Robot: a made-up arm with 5 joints. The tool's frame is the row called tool. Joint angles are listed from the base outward. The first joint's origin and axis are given. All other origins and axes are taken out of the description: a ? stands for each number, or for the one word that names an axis. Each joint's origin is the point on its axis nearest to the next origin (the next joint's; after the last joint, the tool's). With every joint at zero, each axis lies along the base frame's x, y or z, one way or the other. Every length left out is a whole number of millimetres.
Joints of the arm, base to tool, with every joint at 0 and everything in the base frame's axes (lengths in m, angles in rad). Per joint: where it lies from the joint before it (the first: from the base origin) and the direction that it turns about. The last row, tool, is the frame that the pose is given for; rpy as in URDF.
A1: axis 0 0 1 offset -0.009 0.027 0.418
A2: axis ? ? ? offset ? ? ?
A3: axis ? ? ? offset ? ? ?
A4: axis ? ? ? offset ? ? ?
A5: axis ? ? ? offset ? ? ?
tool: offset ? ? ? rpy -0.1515 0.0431 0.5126
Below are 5 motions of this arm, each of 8 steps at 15 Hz.
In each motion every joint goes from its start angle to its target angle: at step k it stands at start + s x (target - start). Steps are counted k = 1, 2, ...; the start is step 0. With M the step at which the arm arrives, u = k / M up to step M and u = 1 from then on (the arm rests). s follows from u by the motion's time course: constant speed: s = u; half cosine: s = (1 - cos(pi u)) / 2; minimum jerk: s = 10 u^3 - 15 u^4 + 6 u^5.
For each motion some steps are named. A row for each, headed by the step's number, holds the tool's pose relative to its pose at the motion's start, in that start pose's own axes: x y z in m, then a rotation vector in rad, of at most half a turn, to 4 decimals.
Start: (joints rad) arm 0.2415 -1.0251 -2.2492 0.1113 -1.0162
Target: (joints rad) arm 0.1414 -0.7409 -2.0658 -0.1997 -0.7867
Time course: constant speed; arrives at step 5
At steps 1, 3, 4, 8:
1: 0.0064 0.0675 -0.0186 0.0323 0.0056 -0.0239
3: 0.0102 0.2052 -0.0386 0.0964 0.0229 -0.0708
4: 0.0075 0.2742 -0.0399 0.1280 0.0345 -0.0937
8: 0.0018 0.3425 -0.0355 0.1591 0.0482 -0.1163

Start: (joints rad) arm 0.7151 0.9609 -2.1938 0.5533 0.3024
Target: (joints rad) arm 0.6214 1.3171 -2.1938 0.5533 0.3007
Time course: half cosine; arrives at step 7
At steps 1, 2, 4, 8:
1: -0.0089 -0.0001 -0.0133 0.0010 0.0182 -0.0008
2: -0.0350 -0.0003 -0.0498 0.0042 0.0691 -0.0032
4: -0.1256 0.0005 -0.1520 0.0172 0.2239 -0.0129
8: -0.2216 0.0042 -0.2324 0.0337 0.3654 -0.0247

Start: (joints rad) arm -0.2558 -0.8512 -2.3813 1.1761 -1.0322
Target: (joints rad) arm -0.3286 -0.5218 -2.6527 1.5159 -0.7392
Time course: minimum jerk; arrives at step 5
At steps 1, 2, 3, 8:
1: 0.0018 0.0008 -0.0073 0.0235 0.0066 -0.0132
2: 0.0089 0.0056 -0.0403 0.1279 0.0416 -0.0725
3: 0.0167 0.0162 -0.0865 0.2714 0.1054 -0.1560
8: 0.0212 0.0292 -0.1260 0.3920 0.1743 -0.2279

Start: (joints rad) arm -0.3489 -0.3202 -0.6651 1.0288 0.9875
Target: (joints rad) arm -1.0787 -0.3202 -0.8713 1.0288 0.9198
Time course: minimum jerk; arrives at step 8
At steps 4, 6, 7, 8:
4: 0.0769 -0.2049 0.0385 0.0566 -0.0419 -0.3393
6: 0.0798 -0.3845 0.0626 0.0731 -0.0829 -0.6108
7: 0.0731 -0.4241 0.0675 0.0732 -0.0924 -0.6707
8: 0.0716 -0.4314 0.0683 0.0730 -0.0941 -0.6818

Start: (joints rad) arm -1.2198 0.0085 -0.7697 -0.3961 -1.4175
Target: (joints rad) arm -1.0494 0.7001 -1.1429 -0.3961 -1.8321
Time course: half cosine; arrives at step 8
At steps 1, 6, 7, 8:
1: 0.0058 0.0052 -0.0039 0.0084 -0.0126 0.0171
6: 0.1426 0.1451 -0.0570 0.1523 -0.3101 0.3921
7: 0.1614 0.1676 -0.0588 0.1663 -0.3533 0.4427
8: 0.1680 0.1757 -0.0591 0.1709 -0.3686 0.4606

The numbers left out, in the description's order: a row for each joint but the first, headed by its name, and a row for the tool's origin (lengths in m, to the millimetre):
A2: axis 0 1 0, xyz -0.006 0.014 0
A3: axis 0 1 0, xyz 0.019 0 0.23
A4: axis 0 1 0, xyz 0.146 0 -0.594
A5: axis 0 0 -1, xyz 0.042 0 -0.031
tool: xyz 0.018 0.007 0

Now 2 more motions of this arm.
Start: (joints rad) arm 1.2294 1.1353 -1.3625 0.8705 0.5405
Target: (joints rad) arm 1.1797 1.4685 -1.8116 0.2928 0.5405
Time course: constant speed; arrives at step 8
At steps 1, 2, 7, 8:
1: 0.0141 -0.0042 0.0081 0.0061 -0.0848 -0.0179
2: 0.0273 -0.0086 0.0160 0.0119 -0.1696 -0.0361
7: 0.0801 -0.0327 0.0521 0.0334 -0.5931 -0.1313
8: 0.0879 -0.0378 0.0584 0.0362 -0.6777 -0.1510

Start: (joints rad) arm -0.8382 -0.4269 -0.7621 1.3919 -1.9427
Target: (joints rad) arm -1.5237 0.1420 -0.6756 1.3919 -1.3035
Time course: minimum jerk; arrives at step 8
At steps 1, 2, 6, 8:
1: -0.0052 0.0039 -0.0053 0.0059 -0.0063 -0.0220
2: -0.0322 0.0271 -0.0343 0.0380 -0.0411 -0.1415
6: -0.1249 0.3046 -0.3051 0.3624 -0.4182 -1.1620
8: -0.1147 0.3403 -0.3395 0.4117 -0.4793 -1.2815

